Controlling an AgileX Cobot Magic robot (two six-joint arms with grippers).
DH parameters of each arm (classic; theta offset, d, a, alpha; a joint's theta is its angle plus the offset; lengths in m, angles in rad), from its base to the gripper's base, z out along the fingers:
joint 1: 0 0.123 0 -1.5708
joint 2: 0.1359 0 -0.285 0
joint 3: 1.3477 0 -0.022 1.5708
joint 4: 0 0.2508 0 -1.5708
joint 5: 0 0 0.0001 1.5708
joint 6: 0 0.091 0 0
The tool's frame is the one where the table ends.
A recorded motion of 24 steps. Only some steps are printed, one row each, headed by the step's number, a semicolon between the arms.
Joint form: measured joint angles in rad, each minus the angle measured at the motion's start. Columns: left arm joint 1, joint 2, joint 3, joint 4, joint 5, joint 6; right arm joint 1, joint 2, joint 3, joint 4, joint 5, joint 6.
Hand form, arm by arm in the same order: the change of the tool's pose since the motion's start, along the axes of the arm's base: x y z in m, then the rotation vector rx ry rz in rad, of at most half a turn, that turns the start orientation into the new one. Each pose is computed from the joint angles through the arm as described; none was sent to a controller.
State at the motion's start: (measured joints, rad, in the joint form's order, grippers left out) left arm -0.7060 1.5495 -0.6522 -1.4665 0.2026 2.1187; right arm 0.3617 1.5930 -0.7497 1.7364 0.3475 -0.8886
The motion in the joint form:
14: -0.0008 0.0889 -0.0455 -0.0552 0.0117 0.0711; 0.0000 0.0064 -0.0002 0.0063 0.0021 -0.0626
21: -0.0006 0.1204 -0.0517 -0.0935 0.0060 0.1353; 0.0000 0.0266 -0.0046 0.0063 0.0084 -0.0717
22: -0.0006 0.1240 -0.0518 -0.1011 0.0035 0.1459; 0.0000 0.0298 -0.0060 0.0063 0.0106 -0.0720
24: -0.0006 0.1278 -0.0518 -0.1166 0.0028 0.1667; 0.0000 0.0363 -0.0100 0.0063 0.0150 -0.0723
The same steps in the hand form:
14: 0.0107 -0.0109 -0.0138 0.0194 0.0224 -0.0200; 0.0005 0.0003 -0.0017 -0.0312 -0.0281 0.0351
21: 0.0135 -0.0126 -0.0213 0.0423 0.0184 -0.0347; 0.0024 0.0016 -0.0066 -0.0371 -0.0181 0.0453
22: 0.0139 -0.0126 -0.0223 0.0460 0.0171 -0.0352; 0.0028 0.0020 -0.0072 -0.0363 -0.0164 0.0471
24: 0.0142 -0.0128 -0.0233 0.0485 0.0144 -0.0385; 0.0038 0.0027 -0.0080 -0.0341 -0.0140 0.0504

